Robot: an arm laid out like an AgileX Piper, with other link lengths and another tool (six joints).
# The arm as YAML. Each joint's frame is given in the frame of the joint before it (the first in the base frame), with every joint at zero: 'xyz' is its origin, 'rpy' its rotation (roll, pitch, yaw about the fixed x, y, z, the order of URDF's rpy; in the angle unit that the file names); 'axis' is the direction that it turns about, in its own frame. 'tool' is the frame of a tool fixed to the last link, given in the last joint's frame.
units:
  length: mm
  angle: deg
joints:
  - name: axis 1
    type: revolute
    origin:
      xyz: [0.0, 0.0, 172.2]
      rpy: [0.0, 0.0, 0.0]
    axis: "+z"
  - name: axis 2
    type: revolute
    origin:
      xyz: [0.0, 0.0, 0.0]
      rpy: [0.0, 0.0, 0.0]
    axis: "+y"
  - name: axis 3
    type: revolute
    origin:
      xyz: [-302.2, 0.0, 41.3]
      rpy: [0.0, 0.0, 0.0]
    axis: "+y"
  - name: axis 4
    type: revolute
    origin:
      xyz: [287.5, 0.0, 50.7]
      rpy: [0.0, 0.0, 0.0]
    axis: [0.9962, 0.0, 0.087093]
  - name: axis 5
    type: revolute
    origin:
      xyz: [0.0, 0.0, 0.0]
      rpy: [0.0, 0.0, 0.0]
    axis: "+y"
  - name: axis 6
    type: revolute
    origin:
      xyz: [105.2, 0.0, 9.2]
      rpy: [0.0, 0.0, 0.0]
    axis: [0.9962, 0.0, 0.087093]
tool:
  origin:
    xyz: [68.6, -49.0, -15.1]
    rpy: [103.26, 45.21, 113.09]
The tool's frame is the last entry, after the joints.
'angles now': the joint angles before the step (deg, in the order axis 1, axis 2, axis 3, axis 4, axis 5, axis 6). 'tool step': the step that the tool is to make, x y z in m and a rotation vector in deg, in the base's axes. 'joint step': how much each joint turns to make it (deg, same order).
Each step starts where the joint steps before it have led.
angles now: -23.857 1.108 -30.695 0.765 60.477 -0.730
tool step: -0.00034 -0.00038 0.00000 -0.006 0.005 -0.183
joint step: 0.003 -0.001 0.000 -0.196 0.001 0.171
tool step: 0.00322 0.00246 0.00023 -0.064 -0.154 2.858
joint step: 2.852 -0.149 -0.001 0.006 -0.017 -0.006
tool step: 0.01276 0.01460 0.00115 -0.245 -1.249 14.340
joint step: 14.303 -1.299 0.070 0.069 -0.039 0.005
